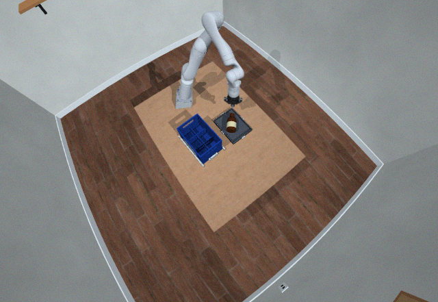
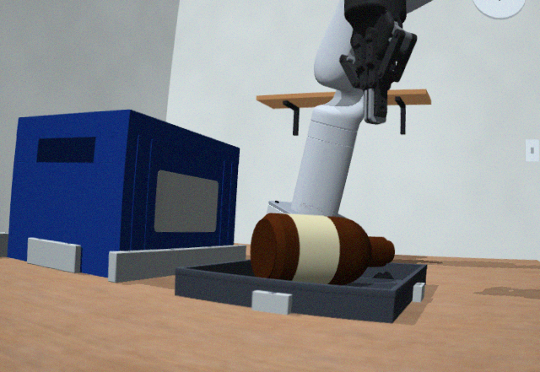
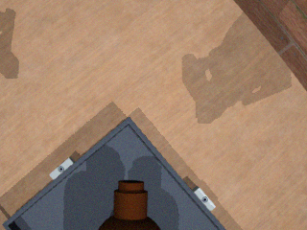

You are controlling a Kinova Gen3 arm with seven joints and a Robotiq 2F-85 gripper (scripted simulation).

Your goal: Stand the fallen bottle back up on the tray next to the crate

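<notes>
Right now the brown bottle is 160 mm below my hand, 40 mm to the right of it and 30 mm ahead of it. From my hand the other things lie so: blue crate: 320 mm to the right, 120 mm below, 20 mm behind; then tray: 190 mm below, 50 mm ahead, 40 mm to the right.
</notes>
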